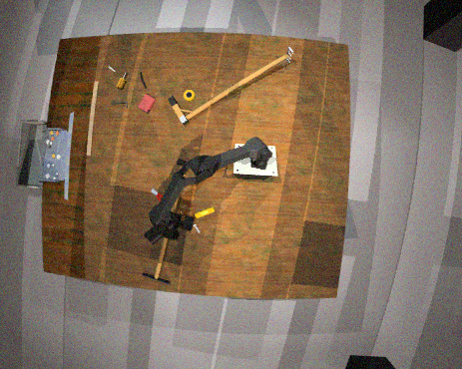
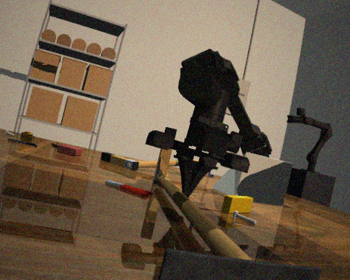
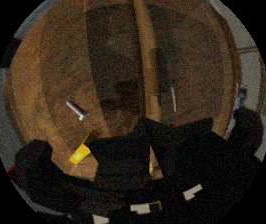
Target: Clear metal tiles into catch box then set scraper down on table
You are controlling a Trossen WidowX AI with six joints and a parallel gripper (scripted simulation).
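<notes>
Right now the long scraper is 20 mm ahead of my gripper tip, 30 mm to the left of it and 50 mm above it. Also, from my gripper tip: red block (250 mm ahead, 490 mm to the right, 10 mm below); yellow block (130 mm behind, 50 mm to the right, 10 mm above); red-handled tool (100 mm ahead, 80 mm to the right, 10 mm below).
</notes>
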